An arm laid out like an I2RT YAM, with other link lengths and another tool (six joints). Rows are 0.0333 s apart.
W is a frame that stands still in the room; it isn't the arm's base.
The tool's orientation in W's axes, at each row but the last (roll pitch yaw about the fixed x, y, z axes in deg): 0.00, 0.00, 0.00; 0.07, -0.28, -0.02; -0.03, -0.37, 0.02; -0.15, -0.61, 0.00; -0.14, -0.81, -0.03; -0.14, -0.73, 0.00; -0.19, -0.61, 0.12
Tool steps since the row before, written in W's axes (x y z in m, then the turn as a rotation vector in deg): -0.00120, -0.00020, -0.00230, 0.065, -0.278, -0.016; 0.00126, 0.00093, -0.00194, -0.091, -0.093, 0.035; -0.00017, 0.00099, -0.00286, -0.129, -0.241, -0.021; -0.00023, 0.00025, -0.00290, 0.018, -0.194, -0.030; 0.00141, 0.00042, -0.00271, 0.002, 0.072, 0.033; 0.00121, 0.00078, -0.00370, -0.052, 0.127, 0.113; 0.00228, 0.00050, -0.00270, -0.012, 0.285, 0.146
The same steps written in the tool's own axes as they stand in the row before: -0.00120, -0.00020, -0.00230, 0.065, -0.278, -0.016; 0.00125, 0.00093, -0.00195, -0.091, -0.093, 0.036; -0.00019, 0.00099, -0.00286, -0.129, -0.241, -0.020; -0.00026, 0.00026, -0.00290, 0.018, -0.194, -0.031; 0.00137, 0.00043, -0.00273, 0.002, 0.072, 0.033; 0.00116, 0.00079, -0.00371, -0.051, 0.127, 0.114; 0.00225, 0.00050, -0.00272, -0.010, 0.285, 0.147
